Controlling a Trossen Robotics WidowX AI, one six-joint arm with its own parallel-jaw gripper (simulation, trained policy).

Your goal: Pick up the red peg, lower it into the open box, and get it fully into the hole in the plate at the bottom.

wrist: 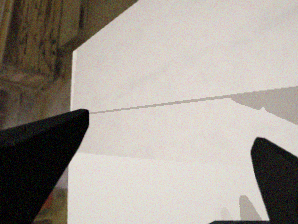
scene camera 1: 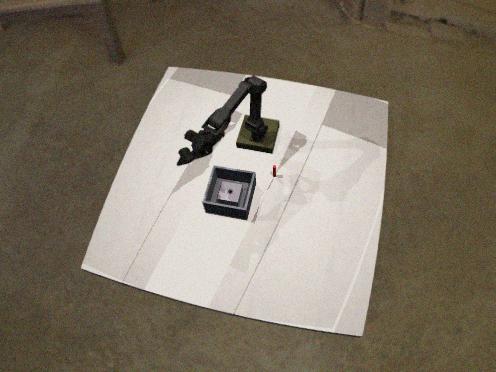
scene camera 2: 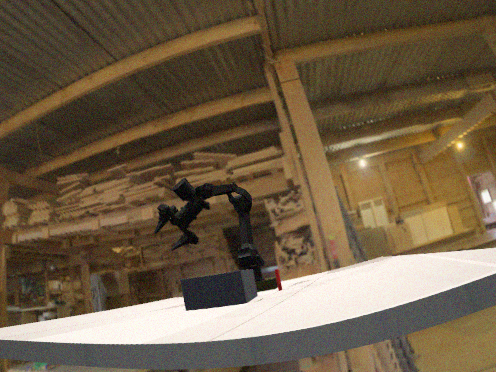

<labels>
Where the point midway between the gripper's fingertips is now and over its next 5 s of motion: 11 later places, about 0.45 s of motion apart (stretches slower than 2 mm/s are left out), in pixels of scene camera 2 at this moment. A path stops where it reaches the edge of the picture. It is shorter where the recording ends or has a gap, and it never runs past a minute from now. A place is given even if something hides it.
The gripper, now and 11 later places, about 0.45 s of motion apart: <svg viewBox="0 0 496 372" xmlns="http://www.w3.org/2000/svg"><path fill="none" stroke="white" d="M163 242L191 243L228 245L260 251L272 263L278 278L279 287L275 284L266 270L252 260L233 262L219 271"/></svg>
</labels>
